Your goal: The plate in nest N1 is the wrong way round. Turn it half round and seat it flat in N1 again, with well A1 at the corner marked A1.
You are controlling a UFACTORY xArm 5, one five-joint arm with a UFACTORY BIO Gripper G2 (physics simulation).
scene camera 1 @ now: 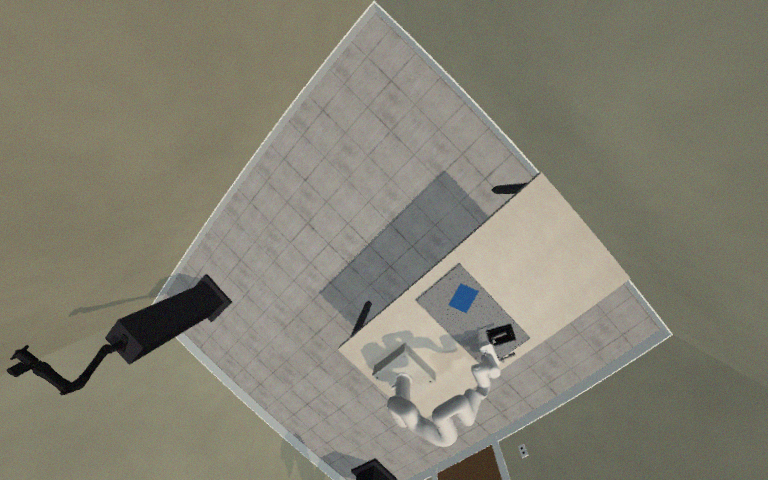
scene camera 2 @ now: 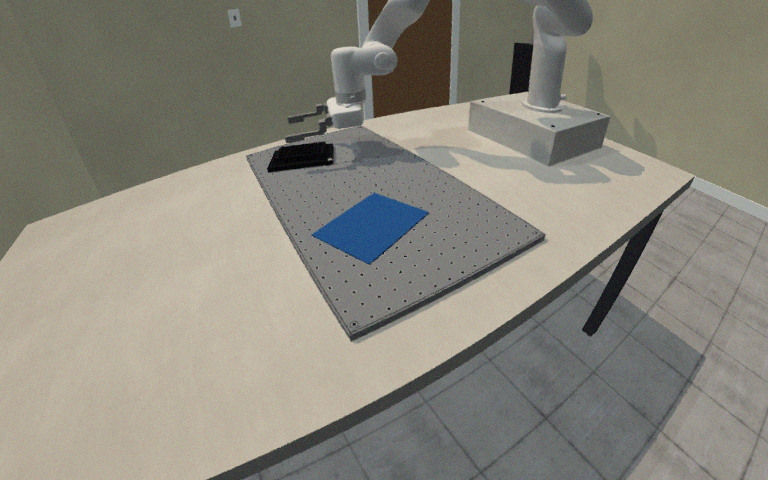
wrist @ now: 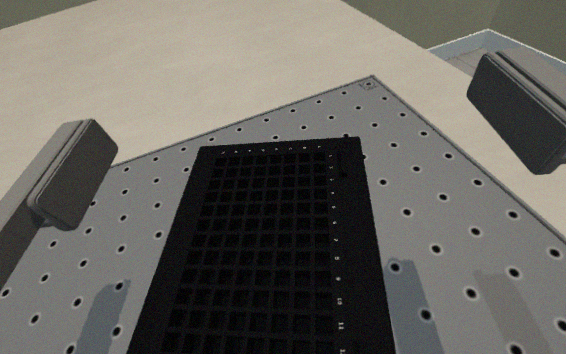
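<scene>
The black plate (scene camera 2: 304, 150) (wrist: 270, 225) lies in the black nest (scene camera 2: 278, 167) (wrist: 362, 235) near the board's far end; the dark edges between them are hard to tell apart. In the wrist view its small column numbers run from the low ones at the far end to 11 and beyond at the near end, along the right side. The row letters along the far edge are too small to read. The nest's A1 mark does not show. My gripper (scene camera 2: 292, 129) (wrist: 296, 145) is open and empty, above the plate, with one finger out to each side of it in the wrist view.
The grey pegboard (scene camera 1: 436, 300) (scene camera 2: 453, 249) (wrist: 435, 195) carries the nest and a blue rectangle (scene camera 1: 463, 297) (scene camera 2: 370, 227). The arm's box-shaped base (scene camera 2: 509, 131) stands on the table (scene camera 1: 543, 237) (scene camera 2: 169, 316) (wrist: 165, 60), beside the pegboard.
</scene>
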